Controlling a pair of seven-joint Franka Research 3 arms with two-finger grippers.
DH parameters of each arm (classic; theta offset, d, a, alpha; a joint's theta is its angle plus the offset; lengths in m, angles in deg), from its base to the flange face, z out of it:
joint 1: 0 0.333 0 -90
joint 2: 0 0 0 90
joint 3: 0 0.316 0.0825 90
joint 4: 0 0 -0.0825 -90
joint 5: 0 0.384 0 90
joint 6: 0 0 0.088 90
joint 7: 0 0.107 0 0
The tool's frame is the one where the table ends.
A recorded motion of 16 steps. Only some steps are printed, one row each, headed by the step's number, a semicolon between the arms.
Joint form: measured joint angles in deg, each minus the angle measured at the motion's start. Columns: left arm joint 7, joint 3, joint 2, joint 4, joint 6, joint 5, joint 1; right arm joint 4, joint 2, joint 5, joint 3, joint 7, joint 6, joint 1.
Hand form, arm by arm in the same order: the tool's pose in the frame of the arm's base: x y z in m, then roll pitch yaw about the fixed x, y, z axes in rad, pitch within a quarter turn. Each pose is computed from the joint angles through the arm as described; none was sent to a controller.
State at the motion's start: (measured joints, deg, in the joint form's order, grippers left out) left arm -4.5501 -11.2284 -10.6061 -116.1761 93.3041 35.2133 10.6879; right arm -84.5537 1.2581 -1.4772 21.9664 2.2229 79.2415 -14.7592
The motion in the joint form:
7: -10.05 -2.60 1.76 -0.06 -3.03 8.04 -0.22; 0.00 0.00 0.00 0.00 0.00 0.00 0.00
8: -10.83 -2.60 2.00 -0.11 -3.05 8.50 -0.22; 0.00 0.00 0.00 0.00 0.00 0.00 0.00
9: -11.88 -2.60 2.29 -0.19 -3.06 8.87 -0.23; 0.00 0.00 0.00 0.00 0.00 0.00 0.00
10: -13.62 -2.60 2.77 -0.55 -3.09 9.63 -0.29; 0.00 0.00 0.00 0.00 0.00 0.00 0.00
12: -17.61 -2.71 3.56 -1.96 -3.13 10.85 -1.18; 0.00 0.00 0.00 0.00 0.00 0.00 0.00
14: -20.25 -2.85 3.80 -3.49 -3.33 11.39 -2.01; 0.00 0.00 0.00 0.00 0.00 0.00 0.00
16: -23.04 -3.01 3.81 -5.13 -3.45 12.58 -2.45; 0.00 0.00 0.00 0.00 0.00 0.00 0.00
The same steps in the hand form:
7: 0.4891 0.0389 0.5218 -2.3113 0.1190 0.1314; 0.5375 0.0622 0.6419 3.1196 0.1123 0.0828
8: 0.4899 0.0397 0.5199 -2.3025 0.1128 0.1393; 0.5375 0.0622 0.6419 3.1196 0.1123 0.0828
9: 0.4908 0.0403 0.5173 -2.2950 0.1045 0.1503; 0.5375 0.0622 0.6419 3.1196 0.1123 0.0828
10: 0.4917 0.0412 0.5113 -2.2793 0.0939 0.1669; 0.5375 0.0622 0.6419 3.1196 0.1123 0.0828
12: 0.4915 0.0351 0.4951 -2.2494 0.0738 0.1903; 0.5375 0.0622 0.6419 3.1196 0.1123 0.0828
14: 0.4881 0.0285 0.4819 -2.2295 0.0671 0.2029; 0.5375 0.0622 0.6419 3.1196 0.1123 0.0828
16: 0.4838 0.0258 0.4709 -2.1996 0.0512 0.2172; 0.5375 0.0622 0.6419 3.1196 0.1123 0.0828

